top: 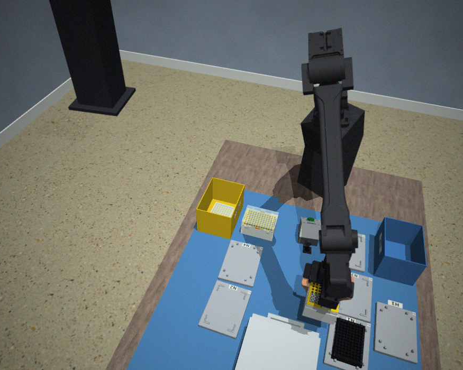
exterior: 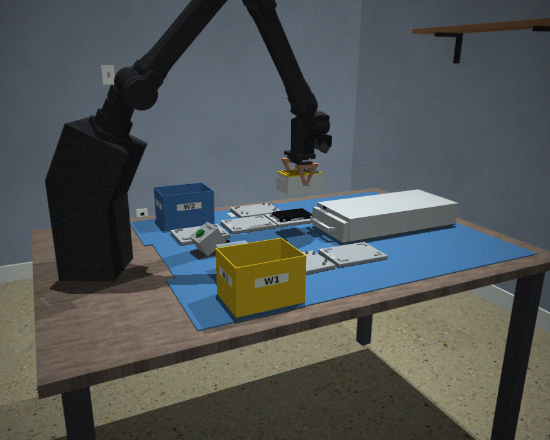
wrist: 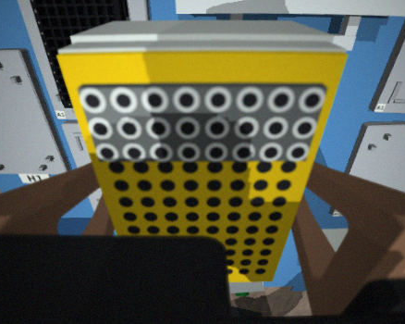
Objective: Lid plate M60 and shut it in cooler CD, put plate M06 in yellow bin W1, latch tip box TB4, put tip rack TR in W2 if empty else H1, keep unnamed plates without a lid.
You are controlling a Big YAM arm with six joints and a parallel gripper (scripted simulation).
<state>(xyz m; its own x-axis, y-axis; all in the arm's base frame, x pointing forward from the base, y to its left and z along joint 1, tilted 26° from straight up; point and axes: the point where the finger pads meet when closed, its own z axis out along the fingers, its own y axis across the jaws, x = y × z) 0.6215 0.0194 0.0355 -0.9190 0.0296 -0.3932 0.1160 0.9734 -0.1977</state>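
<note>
My hand is 20 mm past the home nest H1, 250 mm to the right of it and 170 mm above it. The rest, counted from my hand: tip rack TR 10 mm behind, 10 mm above; black plate 50 mm ahead, 110 mm to the left, 150 mm below; clear plate lid 140 mm ahead, 100 mm to the right, 150 mm below.
</note>
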